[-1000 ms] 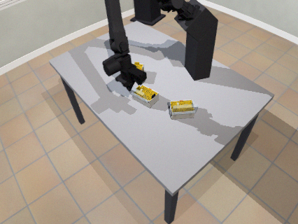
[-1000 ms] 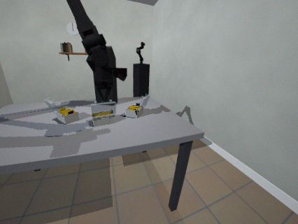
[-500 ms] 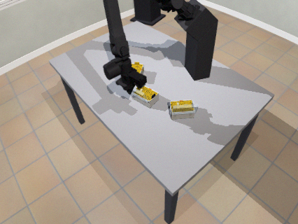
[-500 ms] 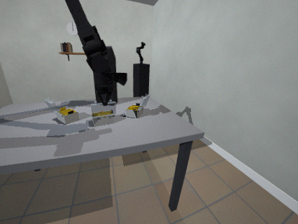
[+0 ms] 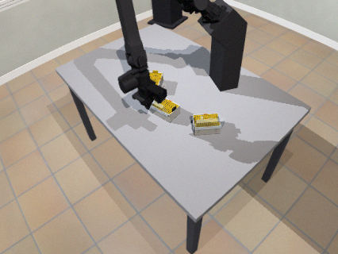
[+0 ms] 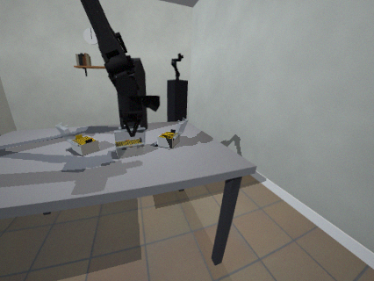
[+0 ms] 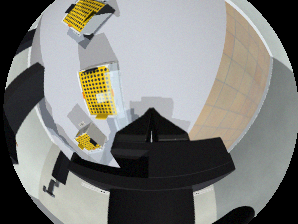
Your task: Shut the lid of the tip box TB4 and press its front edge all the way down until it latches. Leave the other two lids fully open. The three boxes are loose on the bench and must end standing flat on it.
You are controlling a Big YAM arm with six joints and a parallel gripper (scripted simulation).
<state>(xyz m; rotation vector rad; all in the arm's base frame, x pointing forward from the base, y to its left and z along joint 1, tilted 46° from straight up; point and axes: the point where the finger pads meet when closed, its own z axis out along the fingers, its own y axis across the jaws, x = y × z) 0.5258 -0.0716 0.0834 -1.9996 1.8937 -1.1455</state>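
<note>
The lid is 6 cm behind my hand, 1 cm to the left of it and 3 cm below it.
</note>
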